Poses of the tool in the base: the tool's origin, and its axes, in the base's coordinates. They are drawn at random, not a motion.
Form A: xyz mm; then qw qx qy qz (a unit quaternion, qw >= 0).
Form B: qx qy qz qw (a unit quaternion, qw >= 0); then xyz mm. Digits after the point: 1 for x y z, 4 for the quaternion.
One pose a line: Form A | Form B
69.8 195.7 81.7 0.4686 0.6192 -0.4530 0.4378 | 0.6192 -0.4530 0.4378 0.4686 69.8 195.7 81.7
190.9 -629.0 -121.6 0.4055 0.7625 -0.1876 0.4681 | 0.7625 -0.1876 0.4681 0.4055 190.9 -629.0 -121.6
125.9 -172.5 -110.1 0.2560 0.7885 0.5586 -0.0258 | 0.7885 0.5586 -0.0258 0.2560 125.9 -172.5 -110.1
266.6 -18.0 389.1 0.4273 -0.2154 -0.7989 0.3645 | -0.2154 -0.7989 0.3645 0.4273 266.6 -18.0 389.1
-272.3 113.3 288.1 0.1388 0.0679 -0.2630 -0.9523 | 0.0679 -0.2630 -0.9523 0.1388 -272.3 113.3 288.1
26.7 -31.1 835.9 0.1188 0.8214 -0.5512 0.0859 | 0.8214 -0.5512 0.0859 0.1188 26.7 -31.1 835.9
